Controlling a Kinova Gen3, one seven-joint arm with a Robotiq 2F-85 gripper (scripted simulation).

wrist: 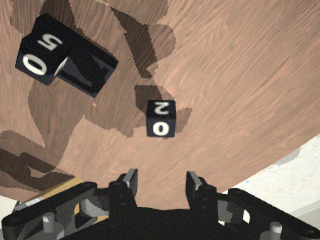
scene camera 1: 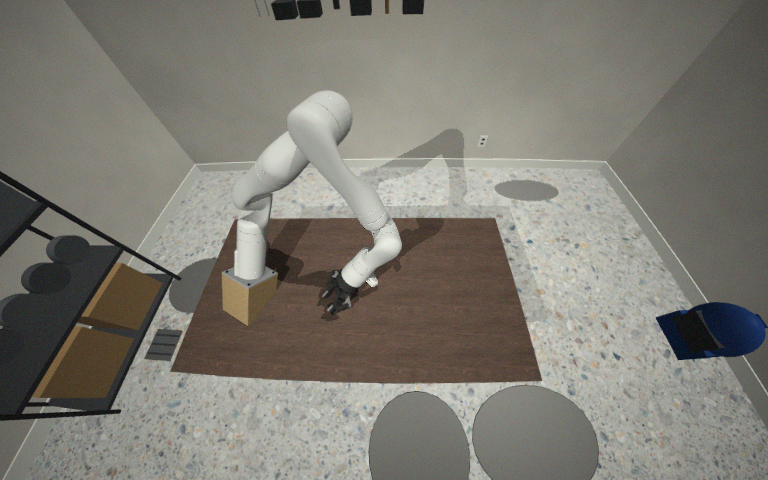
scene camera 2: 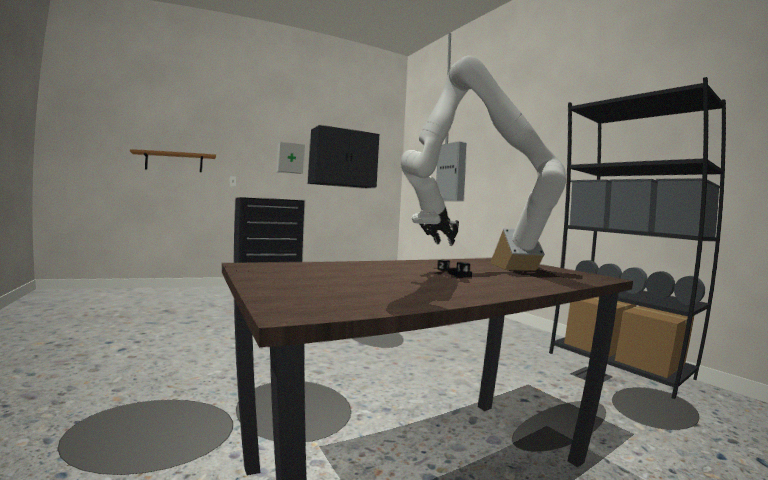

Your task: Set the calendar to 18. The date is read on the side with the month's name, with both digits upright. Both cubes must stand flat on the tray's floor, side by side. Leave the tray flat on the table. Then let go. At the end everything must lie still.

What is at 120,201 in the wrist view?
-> My gripper.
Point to a black calendar tray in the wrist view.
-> At 88,67
